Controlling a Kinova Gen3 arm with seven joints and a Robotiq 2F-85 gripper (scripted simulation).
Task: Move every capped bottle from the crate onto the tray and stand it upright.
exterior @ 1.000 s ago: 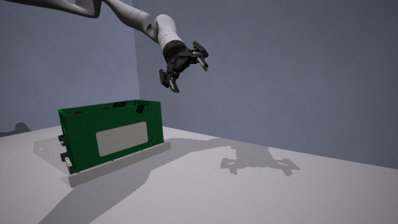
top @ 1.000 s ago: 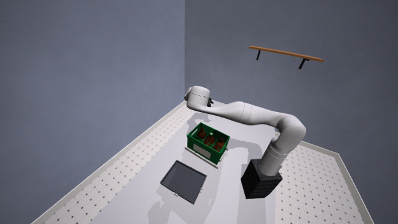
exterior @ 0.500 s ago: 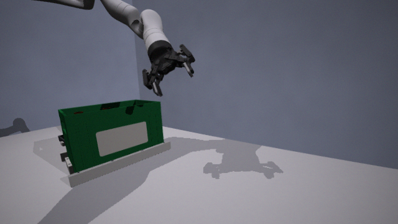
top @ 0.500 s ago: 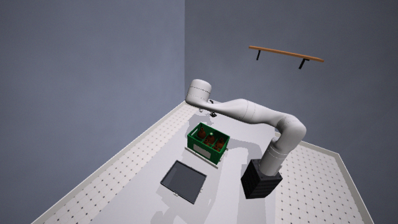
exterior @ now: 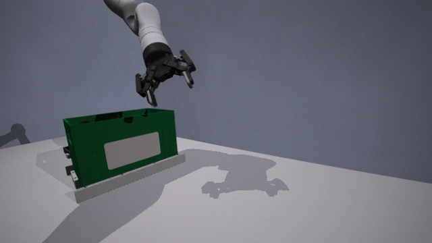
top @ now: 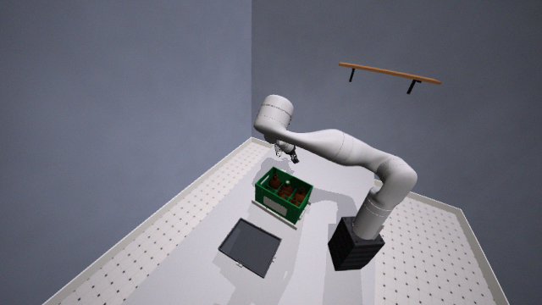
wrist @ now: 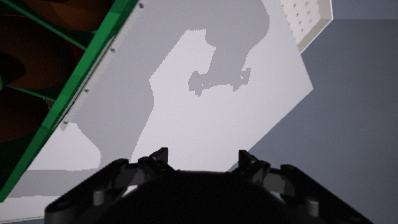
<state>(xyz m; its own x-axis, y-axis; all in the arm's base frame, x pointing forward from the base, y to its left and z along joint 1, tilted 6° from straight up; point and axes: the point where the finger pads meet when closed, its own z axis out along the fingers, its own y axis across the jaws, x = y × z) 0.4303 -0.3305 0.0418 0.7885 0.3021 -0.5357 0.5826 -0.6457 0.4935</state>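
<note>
Now: hand 18 cm to the right of the brown bottle, 14 cm above it and 3 cm past it. Also, from my hand: green crate 22 cm to the left, 15 cm below, 3 cm behind; dark tray 53 cm to the left, 22 cm below, 1 cm behind.
</note>
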